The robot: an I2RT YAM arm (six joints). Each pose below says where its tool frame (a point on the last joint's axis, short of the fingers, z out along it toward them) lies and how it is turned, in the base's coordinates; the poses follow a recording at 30 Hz.
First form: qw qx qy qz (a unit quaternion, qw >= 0); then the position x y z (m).
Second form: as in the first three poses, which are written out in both.
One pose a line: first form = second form
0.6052 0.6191 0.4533 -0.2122 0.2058 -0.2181 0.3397 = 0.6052 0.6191 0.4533 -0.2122 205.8 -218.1 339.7
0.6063 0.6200 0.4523 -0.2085 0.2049 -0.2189 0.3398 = 0.6063 0.6200 0.4523 -0.2085 204.9 -218.9 339.8
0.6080 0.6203 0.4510 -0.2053 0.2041 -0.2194 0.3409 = 0.6080 0.6203 0.4510 -0.2053 204.1 -219.4 340.9
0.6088 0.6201 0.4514 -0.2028 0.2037 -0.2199 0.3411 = 0.6088 0.6201 0.4514 -0.2028 203.7 -219.9 341.1
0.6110 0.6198 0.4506 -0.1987 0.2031 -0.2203 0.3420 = 0.6110 0.6198 0.4506 -0.1987 203.1 -220.3 342.0
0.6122 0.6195 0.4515 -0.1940 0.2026 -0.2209 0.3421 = 0.6122 0.6195 0.4515 -0.1940 202.6 -220.9 342.1
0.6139 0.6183 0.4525 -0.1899 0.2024 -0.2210 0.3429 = 0.6139 0.6183 0.4525 -0.1899 202.4 -221.0 342.9
